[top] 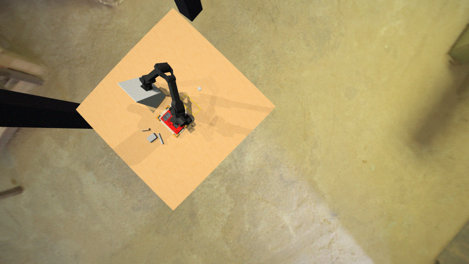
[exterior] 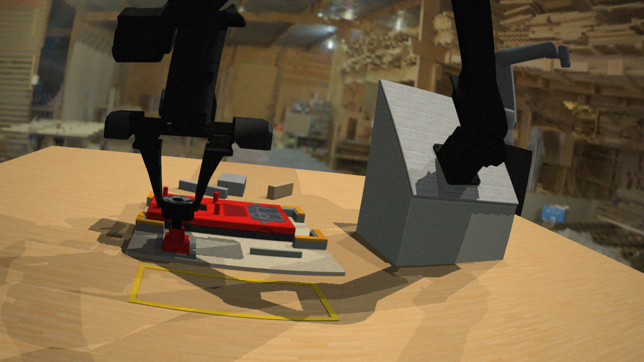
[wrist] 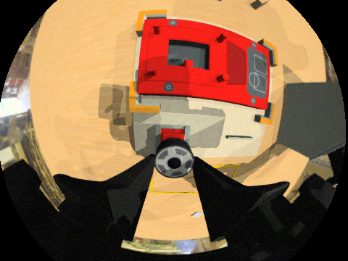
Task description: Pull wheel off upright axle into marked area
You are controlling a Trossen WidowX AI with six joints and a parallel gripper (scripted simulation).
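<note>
My gripper tip is right at the black wheel.
</note>
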